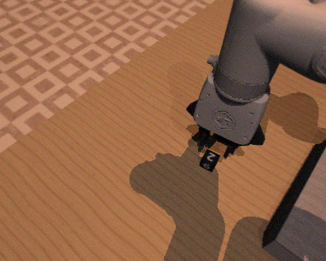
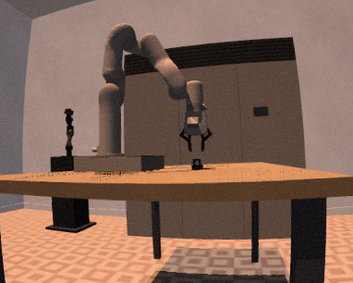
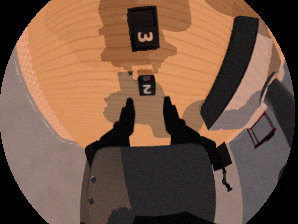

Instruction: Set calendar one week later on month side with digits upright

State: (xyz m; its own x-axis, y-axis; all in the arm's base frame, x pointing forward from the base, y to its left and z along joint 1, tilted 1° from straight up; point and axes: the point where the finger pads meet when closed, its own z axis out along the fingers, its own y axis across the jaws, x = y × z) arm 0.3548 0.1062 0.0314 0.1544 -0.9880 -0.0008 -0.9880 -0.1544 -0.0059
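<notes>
Now: the black digit cube 8 cm below my hand. Round my hand: black cube 9 cm to the right, 7 cm below, 1 cm ahead.
</notes>
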